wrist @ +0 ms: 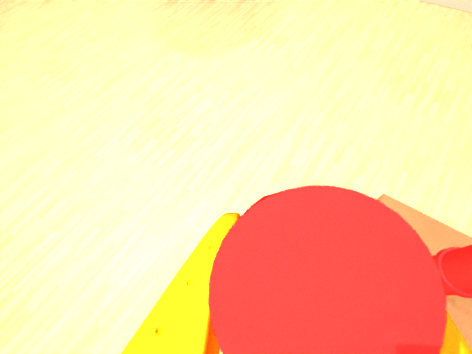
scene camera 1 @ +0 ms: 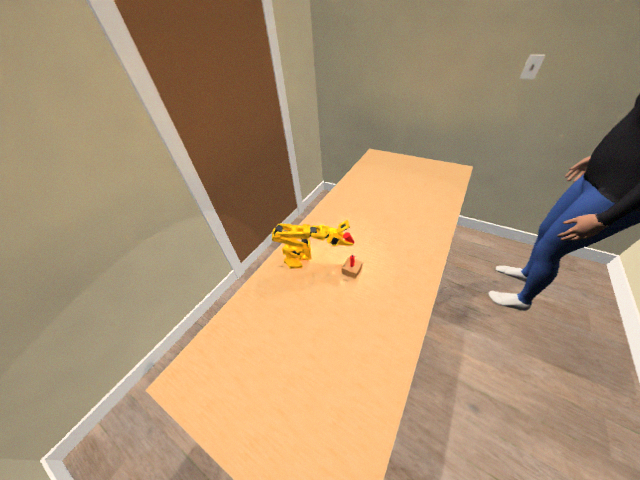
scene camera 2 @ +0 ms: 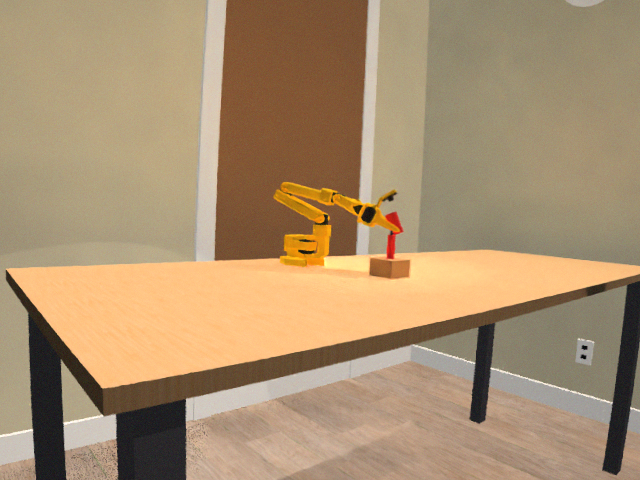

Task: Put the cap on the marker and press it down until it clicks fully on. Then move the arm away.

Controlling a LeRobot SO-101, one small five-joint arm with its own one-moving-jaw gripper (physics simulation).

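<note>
A brown block (scene camera 2: 395, 268) is in my sight, and so is a red cap (wrist: 312, 262).
</note>
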